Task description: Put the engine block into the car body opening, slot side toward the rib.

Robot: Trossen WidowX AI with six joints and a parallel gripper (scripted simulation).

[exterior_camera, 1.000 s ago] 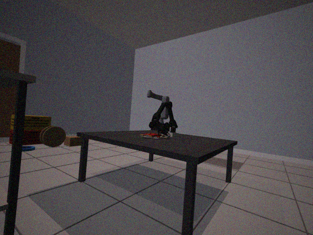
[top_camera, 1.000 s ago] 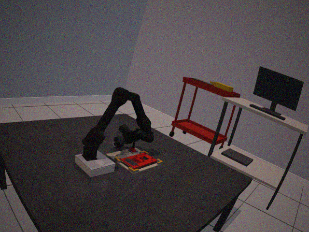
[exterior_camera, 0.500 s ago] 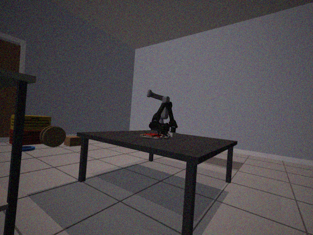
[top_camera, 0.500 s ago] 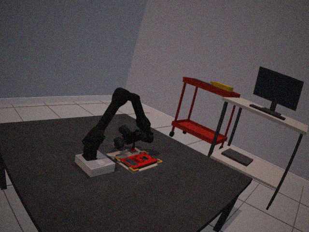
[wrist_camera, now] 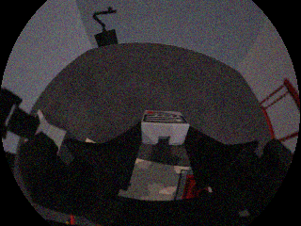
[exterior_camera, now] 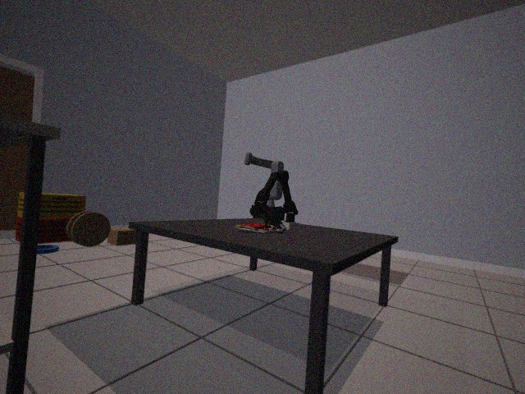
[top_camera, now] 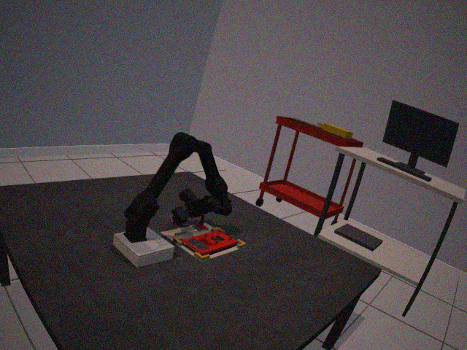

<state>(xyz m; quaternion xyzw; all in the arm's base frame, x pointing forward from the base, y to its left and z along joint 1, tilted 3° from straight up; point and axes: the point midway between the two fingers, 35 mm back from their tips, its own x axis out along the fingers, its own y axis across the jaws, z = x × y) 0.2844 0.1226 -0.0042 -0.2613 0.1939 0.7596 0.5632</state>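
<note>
My gripper tip is 1 cm to the left of the grey engine block.
</note>
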